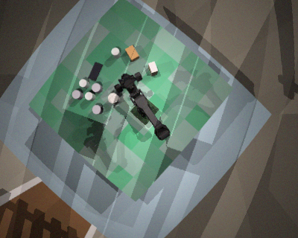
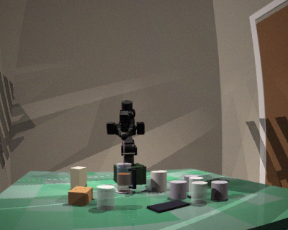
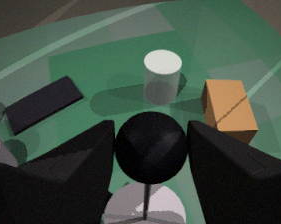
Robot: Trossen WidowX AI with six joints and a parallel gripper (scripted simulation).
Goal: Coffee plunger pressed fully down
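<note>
Now: the coffee press 140 mm below my gripper tip, 10 mm to the left of it and 10 mm ahead of it. From my gripper tip the other things lie so: orange box 240 mm below, 230 mm to the right, 90 mm ahead; dark flat slab 300 mm ahead, 260 mm below, 50 mm to the left.
</note>
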